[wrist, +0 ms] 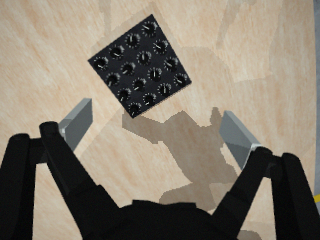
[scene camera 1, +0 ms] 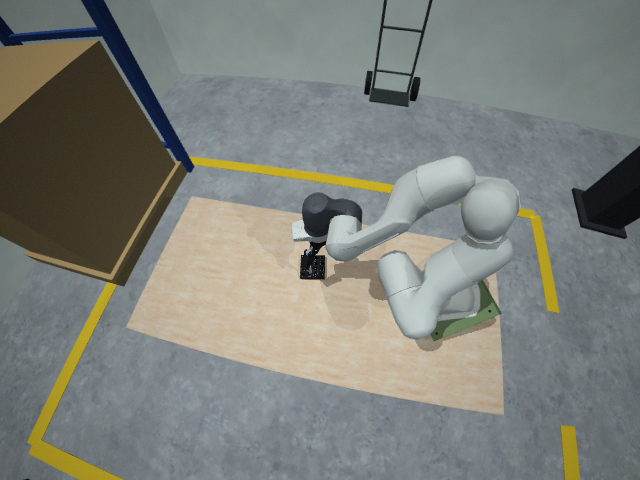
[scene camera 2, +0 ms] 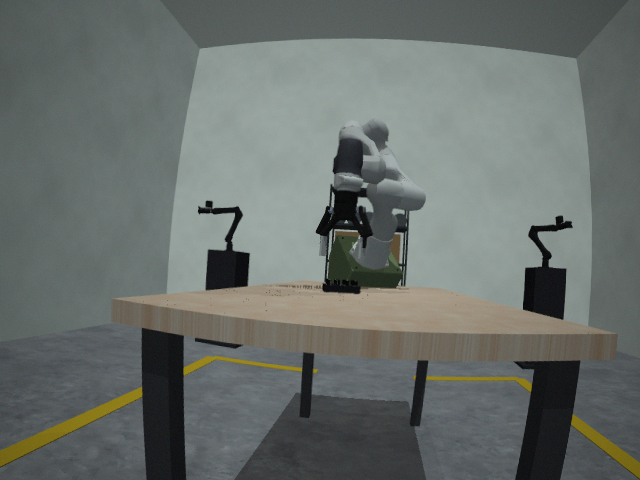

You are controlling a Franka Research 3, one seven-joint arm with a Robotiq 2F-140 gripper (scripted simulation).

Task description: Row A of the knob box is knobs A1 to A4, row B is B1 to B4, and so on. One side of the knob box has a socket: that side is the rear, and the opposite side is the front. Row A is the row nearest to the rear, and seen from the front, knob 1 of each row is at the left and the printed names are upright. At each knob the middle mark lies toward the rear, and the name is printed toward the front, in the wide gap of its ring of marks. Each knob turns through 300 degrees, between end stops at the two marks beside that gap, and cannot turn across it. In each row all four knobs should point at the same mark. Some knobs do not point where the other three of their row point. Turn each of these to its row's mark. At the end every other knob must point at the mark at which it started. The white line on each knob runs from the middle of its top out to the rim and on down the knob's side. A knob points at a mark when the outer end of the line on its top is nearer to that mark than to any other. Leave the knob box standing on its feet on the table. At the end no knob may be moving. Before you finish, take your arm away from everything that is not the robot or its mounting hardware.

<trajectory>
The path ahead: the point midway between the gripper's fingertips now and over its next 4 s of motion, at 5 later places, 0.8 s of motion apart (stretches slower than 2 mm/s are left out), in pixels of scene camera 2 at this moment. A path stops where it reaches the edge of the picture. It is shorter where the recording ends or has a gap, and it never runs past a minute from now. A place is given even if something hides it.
My gripper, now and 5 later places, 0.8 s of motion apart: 341, 257; 346, 256; 356, 257; 356, 264; 356, 269; 356, 277
</trajectory>
